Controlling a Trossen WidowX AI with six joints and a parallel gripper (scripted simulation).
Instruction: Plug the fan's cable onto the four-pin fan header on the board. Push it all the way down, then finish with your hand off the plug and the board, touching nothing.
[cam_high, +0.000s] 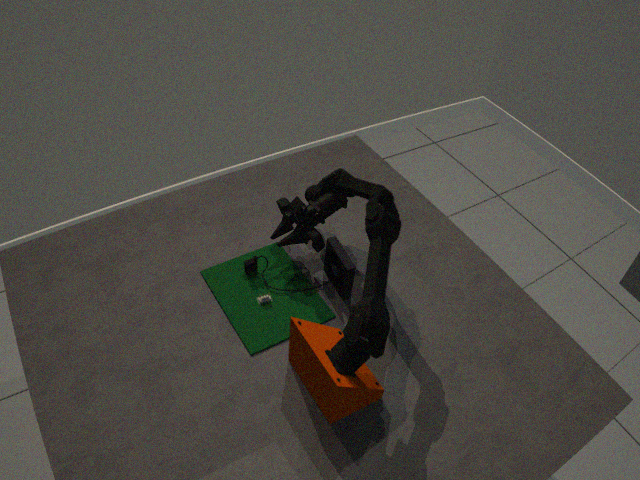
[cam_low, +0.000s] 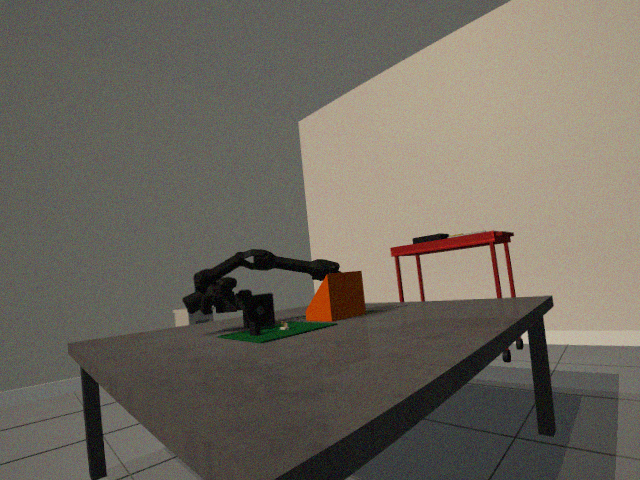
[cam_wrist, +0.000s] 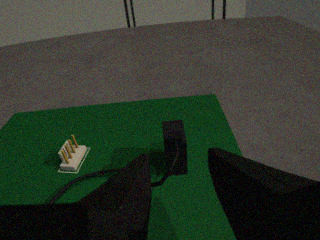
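My gripper tip is now 7 cm to the right of the black plug, 6 cm above it and 1 cm past it. From my gripper tip the other things lie so: white-framed fan header: 12 cm behind, 8 cm below, 7 cm to the left; green board: 10 cm below, 10 cm behind, 6 cm to the left; black fan: 13 cm behind, 12 cm to the right, 2 cm below.
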